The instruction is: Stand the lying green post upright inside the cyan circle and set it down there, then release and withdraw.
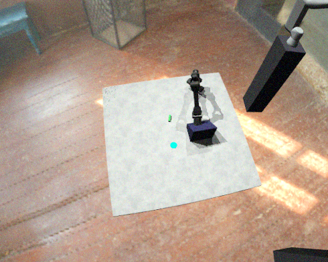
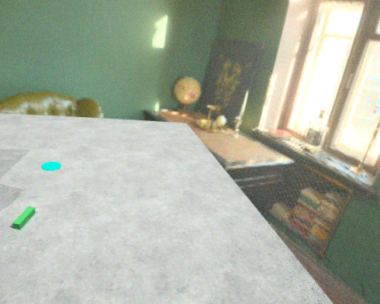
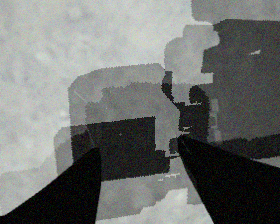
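The green post lies 350 mm to the left of my gripper tip, 280 mm ahead of it and 10 mm above it. The rest, counted from my gripper tip: cyan circle: 630 mm to the left, 260 mm ahead.
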